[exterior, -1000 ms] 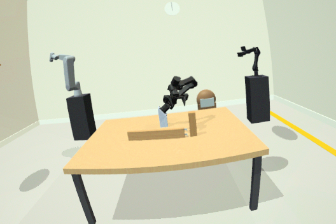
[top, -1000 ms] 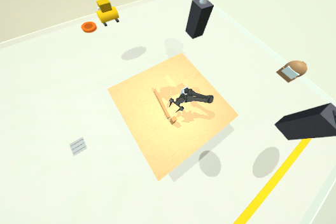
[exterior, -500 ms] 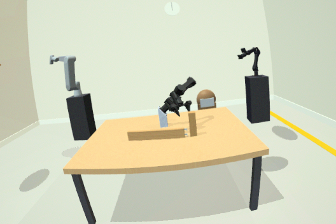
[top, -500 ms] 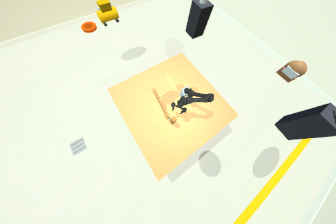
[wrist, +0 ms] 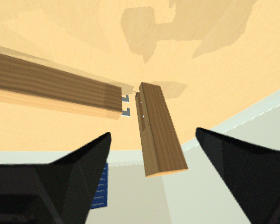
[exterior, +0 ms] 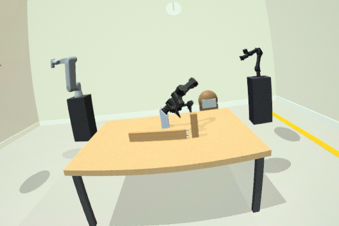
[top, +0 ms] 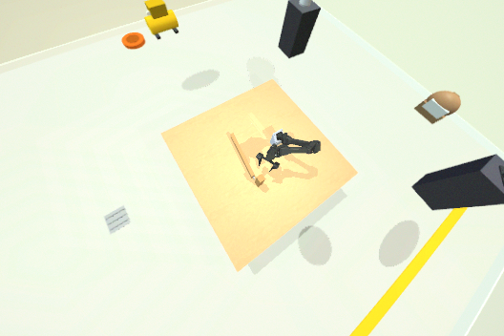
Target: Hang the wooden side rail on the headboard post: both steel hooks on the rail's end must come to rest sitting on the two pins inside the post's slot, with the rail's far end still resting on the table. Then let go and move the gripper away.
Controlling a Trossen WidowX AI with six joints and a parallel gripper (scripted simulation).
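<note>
My gripper tip is now 7 cm short of the headboard post, 5 cm to the right of it and 6 cm above it.
</note>
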